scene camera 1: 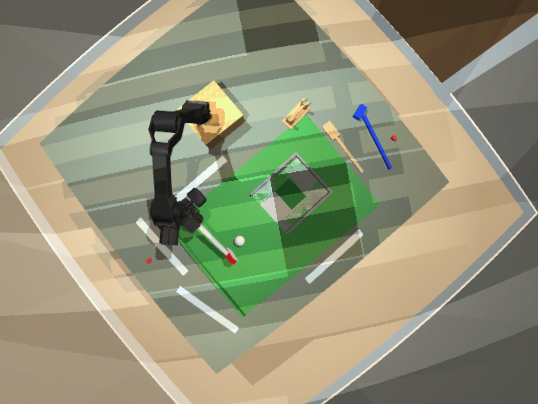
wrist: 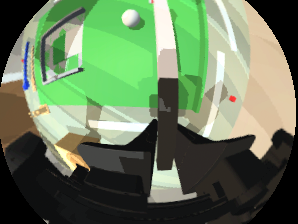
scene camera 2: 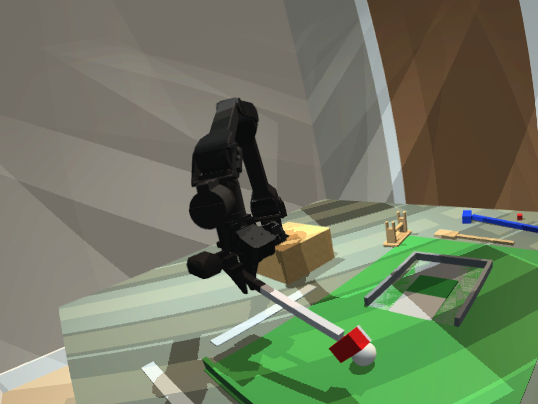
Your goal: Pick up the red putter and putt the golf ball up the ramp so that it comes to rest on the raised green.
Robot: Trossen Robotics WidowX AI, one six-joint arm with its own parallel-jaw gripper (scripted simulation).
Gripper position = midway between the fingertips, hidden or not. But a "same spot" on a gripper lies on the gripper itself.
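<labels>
I find my gripper in scene camera 1 (pixel 187 211), and I see it in scene camera 2 and in the wrist view too. For the gripper, (wrist: pixel 228 168) and (scene camera 2: pixel 238 261) are the same spot.
</labels>
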